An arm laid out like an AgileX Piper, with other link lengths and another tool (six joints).
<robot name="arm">
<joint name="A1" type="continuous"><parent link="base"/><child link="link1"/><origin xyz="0 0 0.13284" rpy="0 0 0"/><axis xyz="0 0 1"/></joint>
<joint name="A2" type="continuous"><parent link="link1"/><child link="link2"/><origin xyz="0 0 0" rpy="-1.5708 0 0"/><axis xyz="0 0 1"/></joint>
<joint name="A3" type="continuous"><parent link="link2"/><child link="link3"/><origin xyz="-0.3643 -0.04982 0" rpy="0 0 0"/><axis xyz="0 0 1"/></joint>
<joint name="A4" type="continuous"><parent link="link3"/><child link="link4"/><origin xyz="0.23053 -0.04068 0" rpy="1.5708 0 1.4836"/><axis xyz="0 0 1"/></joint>
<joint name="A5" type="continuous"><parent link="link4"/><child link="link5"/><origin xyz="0 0 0" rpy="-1.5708 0 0"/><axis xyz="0 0 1"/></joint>
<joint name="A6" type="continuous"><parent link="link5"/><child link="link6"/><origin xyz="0 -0.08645 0" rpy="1.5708 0 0"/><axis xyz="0 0 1"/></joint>
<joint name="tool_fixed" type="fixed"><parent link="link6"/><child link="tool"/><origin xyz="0.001 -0.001 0.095" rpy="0 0.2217 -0.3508"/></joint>
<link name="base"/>
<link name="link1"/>
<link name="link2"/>
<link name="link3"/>
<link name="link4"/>
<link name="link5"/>
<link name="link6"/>
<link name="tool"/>
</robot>
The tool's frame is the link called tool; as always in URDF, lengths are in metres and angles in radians. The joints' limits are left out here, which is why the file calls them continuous.
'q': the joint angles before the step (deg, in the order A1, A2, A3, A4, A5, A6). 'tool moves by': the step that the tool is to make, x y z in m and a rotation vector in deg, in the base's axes. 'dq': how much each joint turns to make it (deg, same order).
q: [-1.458, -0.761, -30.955, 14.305, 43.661, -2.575]
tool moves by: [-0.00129, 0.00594, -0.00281, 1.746, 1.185, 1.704]
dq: [0.001, 0.000, 0.000, 2.392, 1.275, 0.001]
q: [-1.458, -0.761, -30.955, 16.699, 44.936, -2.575]
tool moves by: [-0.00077, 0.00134, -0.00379, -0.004, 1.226, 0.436]
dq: [0.001, 0.000, 0.001, 0.231, 1.279, 0.001]
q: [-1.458, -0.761, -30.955, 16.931, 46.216, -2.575]
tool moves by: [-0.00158, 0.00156, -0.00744, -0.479, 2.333, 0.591]
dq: [0.000, -0.001, 0.001, 0.001, 2.451, -0.116]
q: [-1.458, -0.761, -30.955, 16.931, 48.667, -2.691]
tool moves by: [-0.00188, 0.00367, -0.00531, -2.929, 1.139, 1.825]
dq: [-0.001, 0.001, 0.000, 1.068, 1.984, -3.625]
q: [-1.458, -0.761, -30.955, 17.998, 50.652, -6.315]
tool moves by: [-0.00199, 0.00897, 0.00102, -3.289, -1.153, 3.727]
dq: [-0.001, 0.000, 0.000, 3.733, 0.515, -6.524]
